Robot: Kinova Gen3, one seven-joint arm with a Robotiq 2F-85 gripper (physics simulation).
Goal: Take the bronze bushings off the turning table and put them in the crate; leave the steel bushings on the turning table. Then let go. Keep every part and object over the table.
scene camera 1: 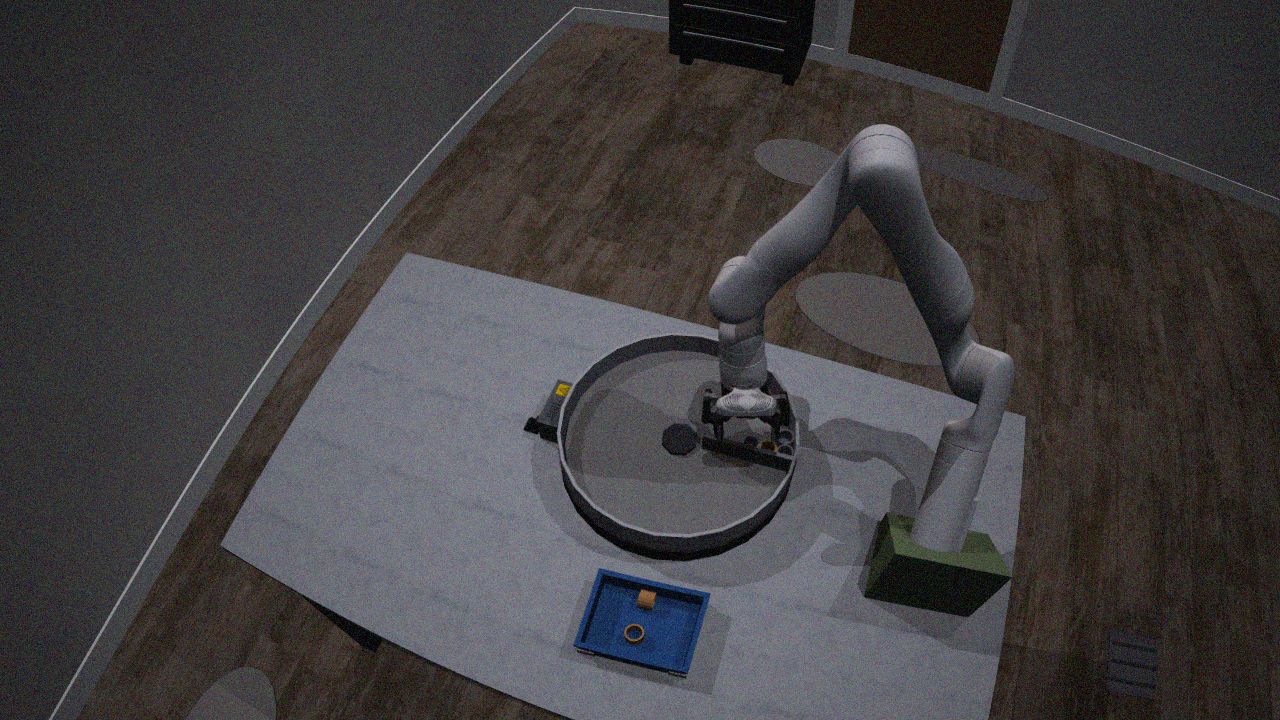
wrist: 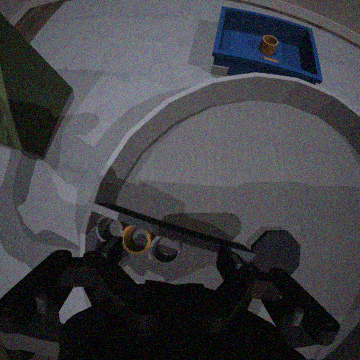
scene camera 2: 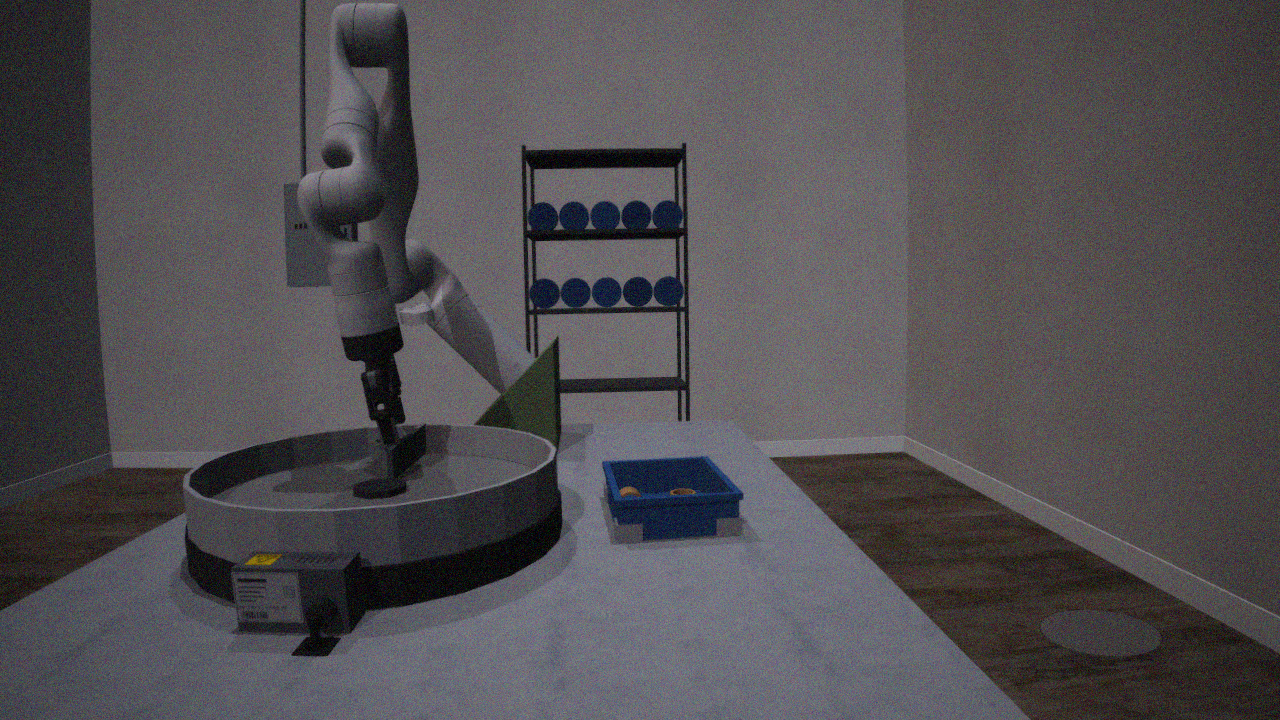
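Where they show: gripper, between the fingertips: [scene camera 1: 747, 437] [wrist: 170, 251] [scene camera 2: 395, 434]; arm's base, origin of its link: [scene camera 1: 933, 541] [scene camera 2: 519, 376].
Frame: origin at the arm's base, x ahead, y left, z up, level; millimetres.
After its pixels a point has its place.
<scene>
The grey turning table [scene camera 1: 626, 492] @[z -78, x 536, y -19 mm] [scene camera 2: 358, 537] @[z -63, x 682, y -113 mm] [wrist: 225, 145] @[z -78, x 392, y -27 mm] carries a bronze bushing [scene camera 1: 767, 445] @[z -67, x 320, y -166 mm] [wrist: 125, 241] @[z -57, x 307, y -160 mm] standing upright behind the dark bar, with steel bushings [scene camera 1: 785, 436] [wrist: 176, 247] close on both sides. My gripper [scene camera 1: 754, 431] @[z -32, x 357, y -150 mm] [scene camera 2: 388, 438] @[z -32, x 357, y -150 mm] [wrist: 170, 251] @[z -32, x 357, y -150 mm] is open and empty, low over the turning table. In the wrist view its fingertips stand around the bushing group; their exact height is unclear. The blue crate [scene camera 1: 700, 626] @[z -81, x 352, y 192 mm] [scene camera 2: 680, 517] @[z -106, x 535, y 205 mm] [wrist: 250, 64] @[z -95, x 417, y 134 mm] holds two bronze bushings: one [scene camera 1: 646, 600] @[z -96, x 450, y 162 mm] on its side, another [scene camera 1: 625, 634] @[z -101, x 466, y 230 mm] [wrist: 269, 45] @[z -103, x 453, y 207 mm] upright.
The dark bar [scene camera 1: 742, 450] @[z -46, x 361, y -132 mm] [scene camera 2: 409, 454] @[z -60, x 359, y -132 mm] [wrist: 175, 228] @[z -50, x 356, y -132 mm] runs from near the dark hub [scene camera 1: 679, 438] @[z -70, x 475, y -144 mm] [scene camera 2: 379, 488] @[z -70, x 491, y -141 mm] [wrist: 276, 252] @[z -70, x 473, y -139 mm] to the raised rim. A green block [scene camera 1: 935, 574] @[z 23, x -3, y 70 mm] [scene camera 2: 532, 398] @[z -29, x 82, y 26 mm] [wrist: 30, 100] @[z -60, x 80, y -7 mm] stands at the arm's base. A grey box [scene camera 1: 554, 407] @[z -73, x 710, y -150 mm] [scene camera 2: 295, 595] @[z -97, x 728, y -157 mm] stands against the turning table.
</scene>
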